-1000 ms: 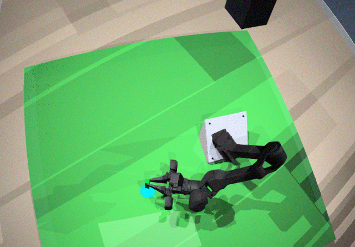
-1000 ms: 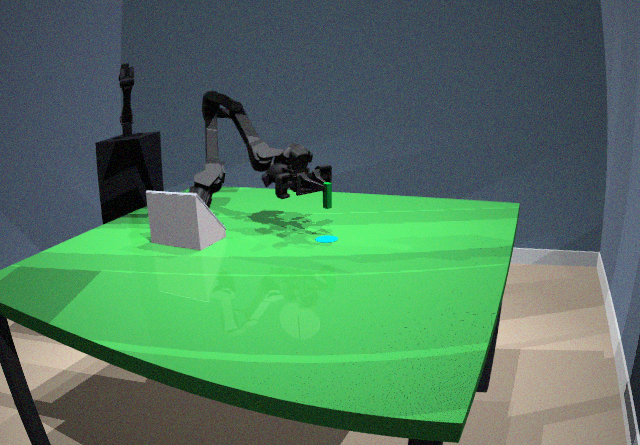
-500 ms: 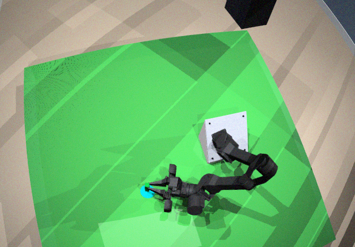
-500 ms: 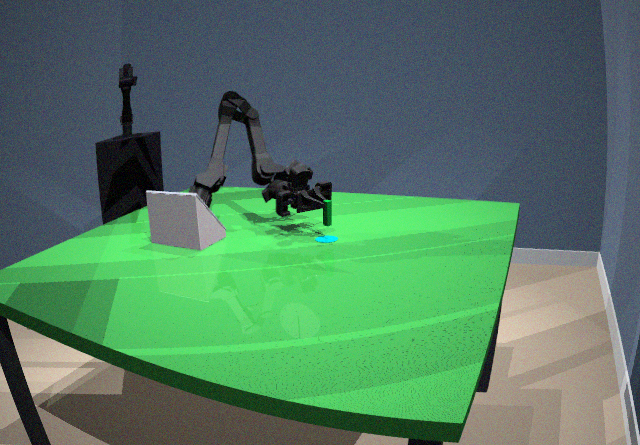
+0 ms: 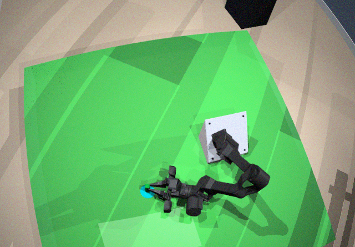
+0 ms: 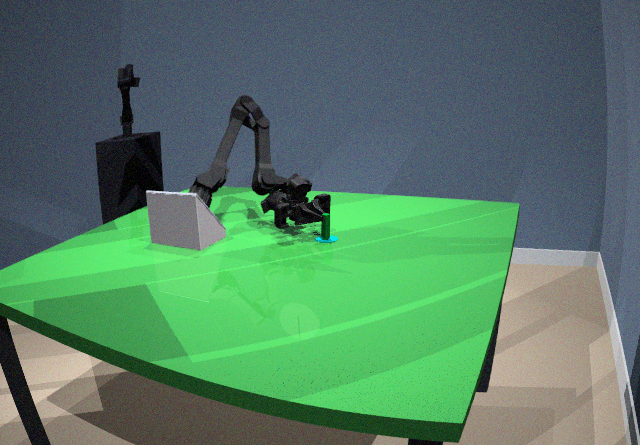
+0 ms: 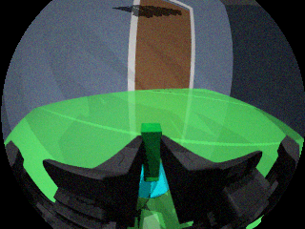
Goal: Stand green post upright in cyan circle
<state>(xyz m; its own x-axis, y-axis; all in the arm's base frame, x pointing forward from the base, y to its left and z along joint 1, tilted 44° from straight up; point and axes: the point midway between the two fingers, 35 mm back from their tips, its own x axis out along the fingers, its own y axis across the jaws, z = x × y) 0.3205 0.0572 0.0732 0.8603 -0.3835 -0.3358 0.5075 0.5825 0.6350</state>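
My gripper tip is now 2 cm above the green post. Also, from my gripper tip: cyan circle 6 cm below.
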